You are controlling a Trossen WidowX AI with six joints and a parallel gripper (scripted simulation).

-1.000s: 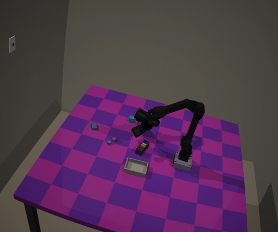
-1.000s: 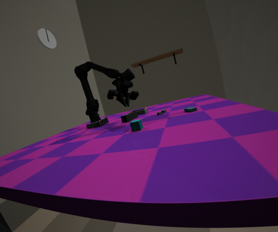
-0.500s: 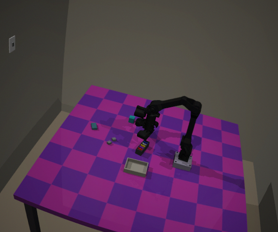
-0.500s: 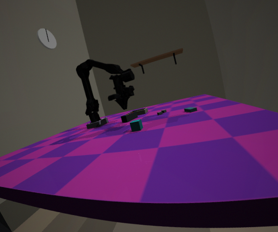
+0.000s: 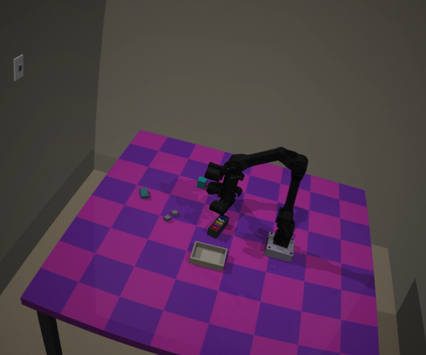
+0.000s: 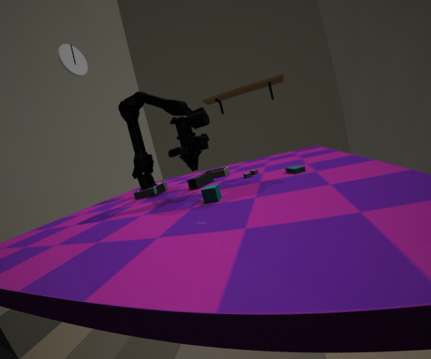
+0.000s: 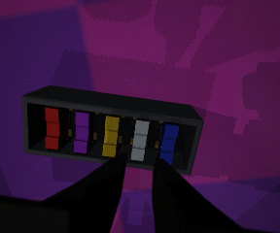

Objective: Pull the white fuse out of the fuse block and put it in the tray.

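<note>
Right now my gripper tip is 40 mm above the white fuse. The rest, counted from my gripper tip: flat teal block 370 mm ahead, 40 mm to the right, 60 mm below; then teal cube 160 mm ahead, 240 mm to the right, 50 mm below; then grey tray 10 mm behind, 210 mm to the left, 70 mm below.
</note>
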